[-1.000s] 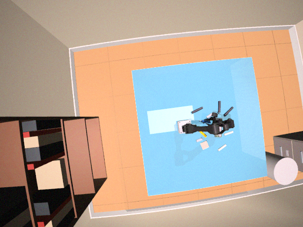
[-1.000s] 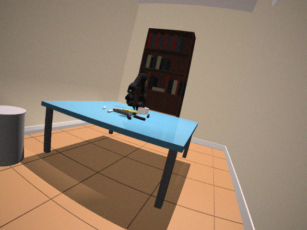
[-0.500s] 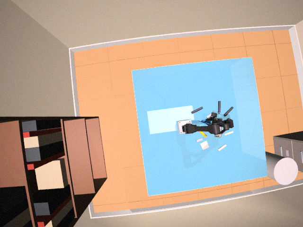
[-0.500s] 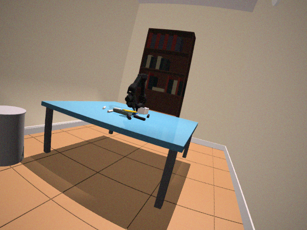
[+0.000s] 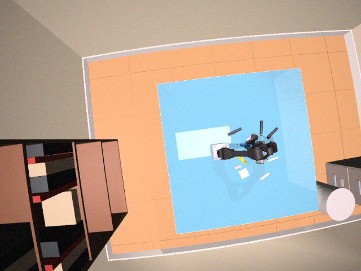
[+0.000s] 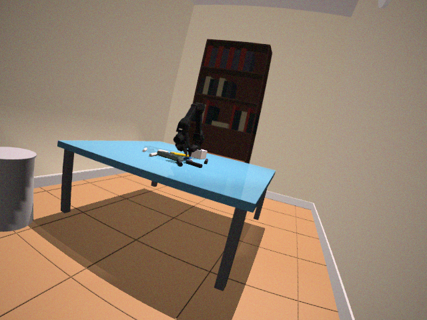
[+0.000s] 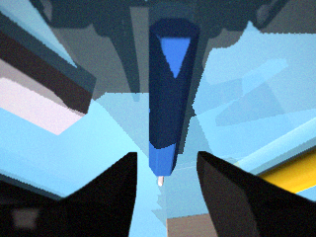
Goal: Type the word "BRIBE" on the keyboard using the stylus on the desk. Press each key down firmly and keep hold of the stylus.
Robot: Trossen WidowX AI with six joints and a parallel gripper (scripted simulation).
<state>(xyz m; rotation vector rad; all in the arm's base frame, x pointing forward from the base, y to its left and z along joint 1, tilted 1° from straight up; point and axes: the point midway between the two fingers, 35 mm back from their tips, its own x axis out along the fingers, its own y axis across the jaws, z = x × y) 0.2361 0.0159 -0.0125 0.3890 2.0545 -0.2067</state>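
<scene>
The blue stylus is 20 mm behind my gripper tip, 10 mm to the left of it and 10 mm below it. Round my gripper tip: stylus tip 50 mm behind, 20 mm to the left, 10 mm below; then yellow pencil 90 mm to the right, 60 mm behind, 10 mm below; then white block 240 mm to the right, 40 mm behind, 20 mm below.
</scene>
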